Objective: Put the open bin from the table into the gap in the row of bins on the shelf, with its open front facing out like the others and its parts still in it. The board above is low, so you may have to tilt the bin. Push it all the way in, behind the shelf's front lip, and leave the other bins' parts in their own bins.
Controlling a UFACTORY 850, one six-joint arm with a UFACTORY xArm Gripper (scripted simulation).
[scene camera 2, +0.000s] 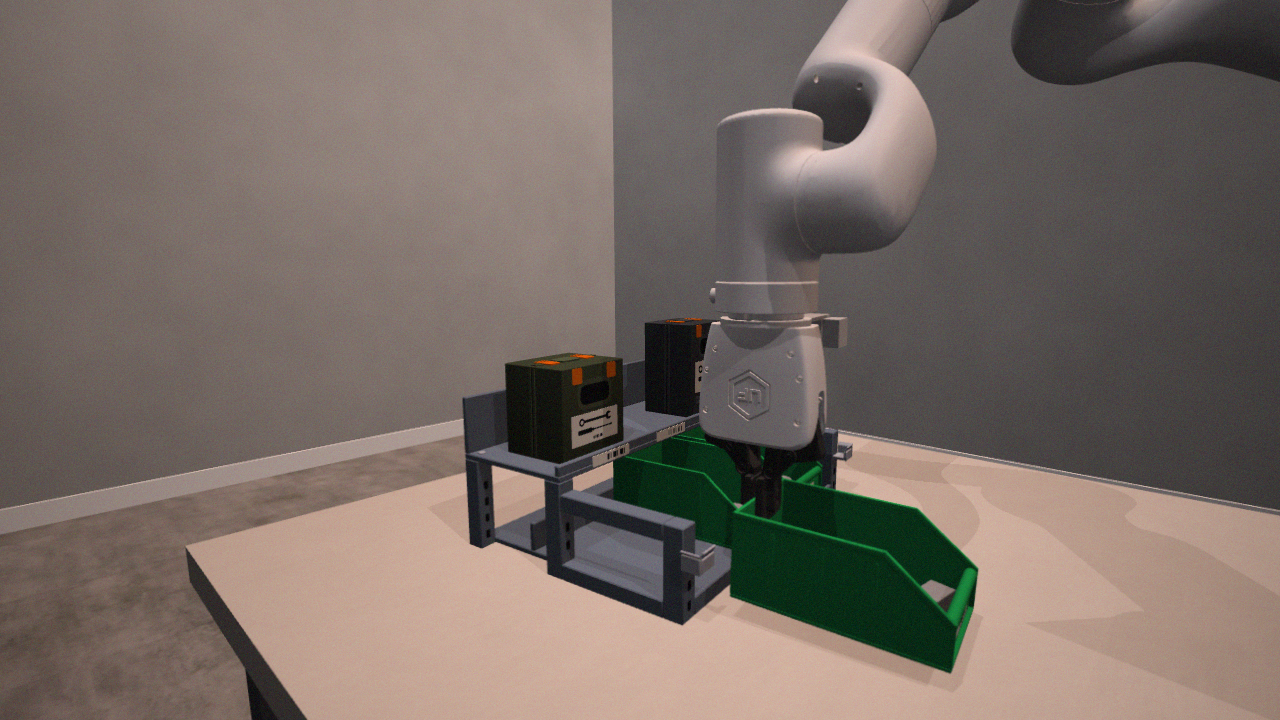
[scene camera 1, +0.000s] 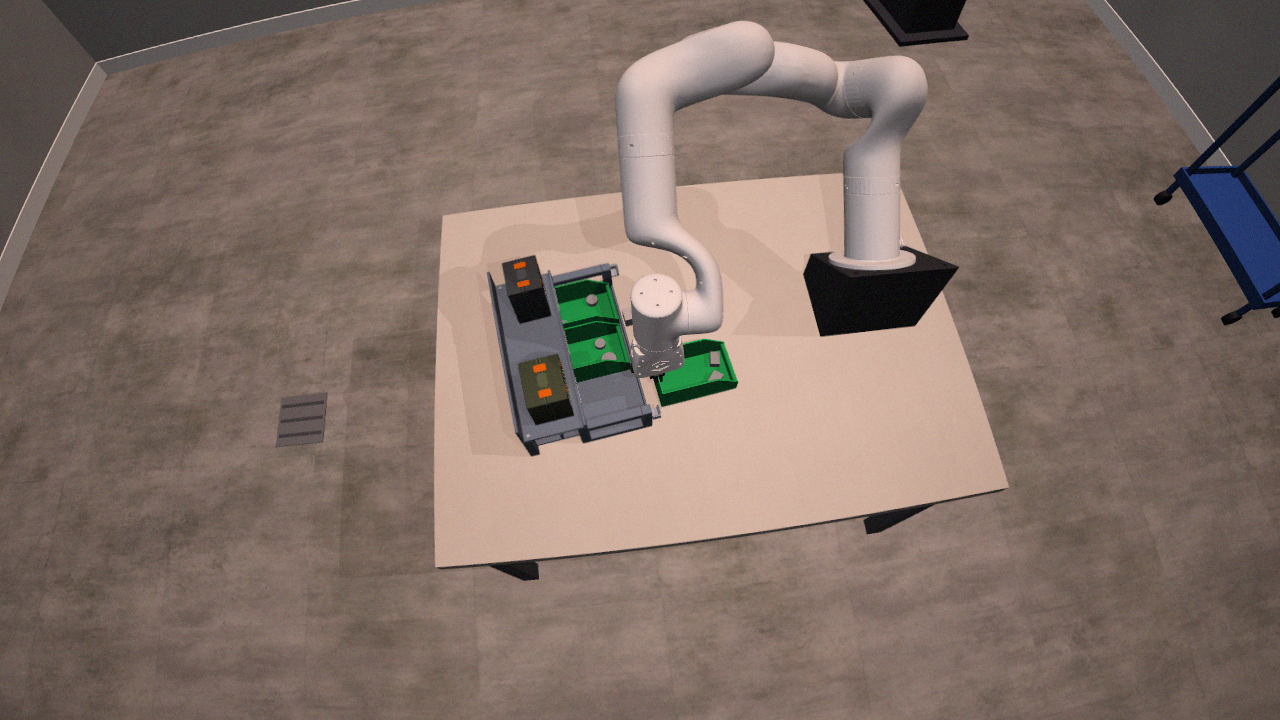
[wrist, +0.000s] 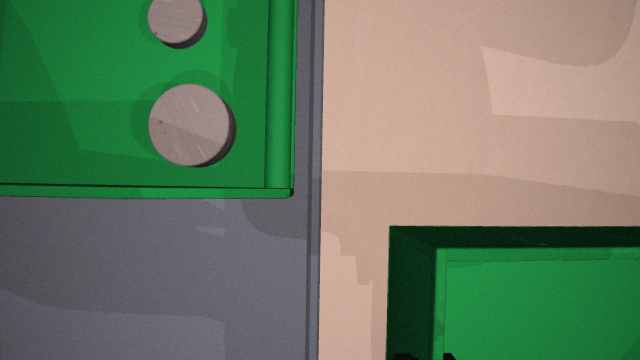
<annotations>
green bin: scene camera 2 838,580; scene camera 1 689,382; wrist 504,289
green bin: scene camera 2 696,481; scene camera 1; wrist
grey shelf: scene camera 2 675,592; scene camera 1; wrist
same spot on grey shelf: [wrist: 88,271] = [scene camera 1: 593,394]
same spot on green bin: [scene camera 1: 586,360] = [wrist: 94,88]
</annotations>
